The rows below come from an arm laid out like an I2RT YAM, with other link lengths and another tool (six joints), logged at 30 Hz.
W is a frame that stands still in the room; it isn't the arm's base.
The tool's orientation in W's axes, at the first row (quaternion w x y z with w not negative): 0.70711 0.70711 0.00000 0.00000
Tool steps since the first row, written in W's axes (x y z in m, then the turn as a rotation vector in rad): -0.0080 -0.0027 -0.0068 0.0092 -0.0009 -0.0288; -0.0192 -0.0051 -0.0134 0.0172 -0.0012 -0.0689; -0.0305 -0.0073 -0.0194 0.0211 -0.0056 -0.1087; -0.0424 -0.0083 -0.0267 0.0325 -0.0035 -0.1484; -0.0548 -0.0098 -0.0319 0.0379 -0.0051 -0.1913; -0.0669 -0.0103 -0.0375 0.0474 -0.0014 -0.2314; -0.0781 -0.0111 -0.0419 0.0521 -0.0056 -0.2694; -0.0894 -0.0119 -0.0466 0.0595 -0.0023 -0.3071; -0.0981 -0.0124 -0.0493 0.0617 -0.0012 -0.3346; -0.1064 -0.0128 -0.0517 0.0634 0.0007 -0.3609; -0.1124 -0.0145 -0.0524 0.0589 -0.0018 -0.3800; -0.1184 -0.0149 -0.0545 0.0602 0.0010 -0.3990
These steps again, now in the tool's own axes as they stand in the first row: -0.0080 -0.0068 0.0027 0.0092 -0.0288 0.0009; -0.0192 -0.0134 0.0051 0.0172 -0.0689 0.0012; -0.0305 -0.0194 0.0073 0.0211 -0.1087 0.0056; -0.0424 -0.0267 0.0083 0.0325 -0.1484 0.0035; -0.0548 -0.0319 0.0098 0.0379 -0.1913 0.0051; -0.0669 -0.0375 0.0103 0.0474 -0.2314 0.0014; -0.0781 -0.0419 0.0111 0.0521 -0.2694 0.0056; -0.0894 -0.0466 0.0119 0.0595 -0.3071 0.0023; -0.0981 -0.0493 0.0124 0.0617 -0.3346 0.0012; -0.1064 -0.0517 0.0128 0.0634 -0.3609 -0.0007; -0.1124 -0.0524 0.0145 0.0589 -0.3800 0.0018; -0.1184 -0.0545 0.0149 0.0602 -0.3990 -0.0010
